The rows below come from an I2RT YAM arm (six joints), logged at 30 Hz.
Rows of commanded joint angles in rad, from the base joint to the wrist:
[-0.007, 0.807, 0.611, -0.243, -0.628, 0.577]
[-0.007, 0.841, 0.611, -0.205, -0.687, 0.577]
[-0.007, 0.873, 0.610, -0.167, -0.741, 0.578]
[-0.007, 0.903, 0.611, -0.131, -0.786, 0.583]
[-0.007, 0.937, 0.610, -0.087, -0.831, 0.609]
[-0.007, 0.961, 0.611, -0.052, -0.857, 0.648]
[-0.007, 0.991, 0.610, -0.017, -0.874, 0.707]
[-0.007, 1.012, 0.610, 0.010, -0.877, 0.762]
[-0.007, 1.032, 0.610, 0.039, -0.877, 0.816]
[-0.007, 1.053, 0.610, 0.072, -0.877, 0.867]
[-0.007, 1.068, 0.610, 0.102, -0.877, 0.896]
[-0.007, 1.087, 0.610, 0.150, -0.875, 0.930]
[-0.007, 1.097, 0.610, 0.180, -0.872, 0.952]
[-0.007, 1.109, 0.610, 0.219, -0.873, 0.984]
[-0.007, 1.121, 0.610, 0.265, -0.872, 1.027]
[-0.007, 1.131, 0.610, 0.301, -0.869, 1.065]
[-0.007, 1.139, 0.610, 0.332, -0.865, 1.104]
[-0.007, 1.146, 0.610, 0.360, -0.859, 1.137]
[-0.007, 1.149, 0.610, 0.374, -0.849, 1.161]
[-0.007, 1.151, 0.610, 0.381, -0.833, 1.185]
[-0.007, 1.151, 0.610, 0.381, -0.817, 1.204]
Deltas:
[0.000, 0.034, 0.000, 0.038, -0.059, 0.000]
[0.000, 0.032, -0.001, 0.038, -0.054, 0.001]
[0.000, 0.030, 0.001, 0.036, -0.045, 0.005]
[0.000, 0.034, -0.001, 0.044, -0.045, 0.026]
[0.000, 0.024, 0.001, 0.035, -0.026, 0.039]
[0.000, 0.030, -0.001, 0.035, -0.017, 0.059]
[0.000, 0.021, 0.000, 0.027, -0.003, 0.055]
[0.000, 0.020, 0.000, 0.029, 0.000, 0.054]
[0.000, 0.021, 0.000, 0.033, 0.000, 0.051]
[0.000, 0.015, 0.000, 0.030, 0.000, 0.029]
[0.000, 0.019, 0.000, 0.048, 0.002, 0.034]
[0.000, 0.010, 0.000, 0.030, 0.003, 0.022]
[0.000, 0.012, 0.000, 0.039, -0.001, 0.032]
[0.000, 0.012, 0.000, 0.046, 0.001, 0.043]
[0.000, 0.010, 0.000, 0.036, 0.003, 0.038]
[0.000, 0.008, 0.000, 0.031, 0.004, 0.039]
[0.000, 0.007, 0.000, 0.028, 0.006, 0.033]
[0.000, 0.003, 0.000, 0.014, 0.010, 0.024]
[0.000, 0.002, 0.000, 0.007, 0.016, 0.024]
[0.000, 0.000, 0.000, 0.000, 0.016, 0.019]

